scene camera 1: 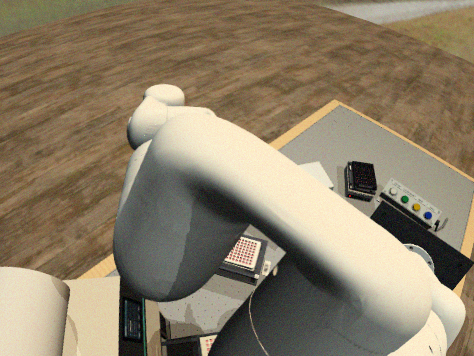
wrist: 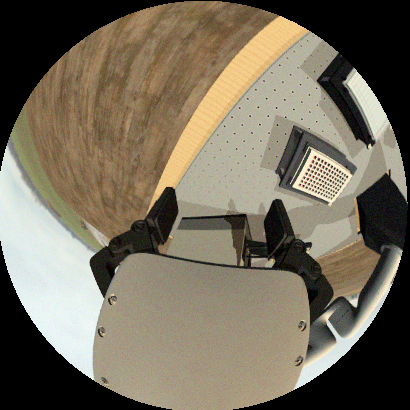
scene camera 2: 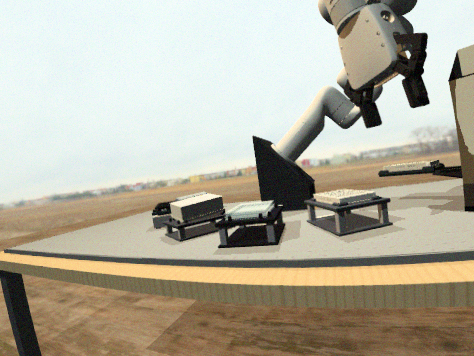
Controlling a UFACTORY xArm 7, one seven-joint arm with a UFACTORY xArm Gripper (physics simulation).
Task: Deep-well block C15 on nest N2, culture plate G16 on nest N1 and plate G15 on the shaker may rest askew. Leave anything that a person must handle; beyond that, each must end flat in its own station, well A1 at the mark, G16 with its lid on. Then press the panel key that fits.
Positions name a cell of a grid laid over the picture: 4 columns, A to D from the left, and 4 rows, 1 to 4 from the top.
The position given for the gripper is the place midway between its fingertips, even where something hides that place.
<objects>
The gripper shows in the wrist view (C2) and in scene camera 2 (D2); in scene camera 1 it is hidden by the arm.
</objects>
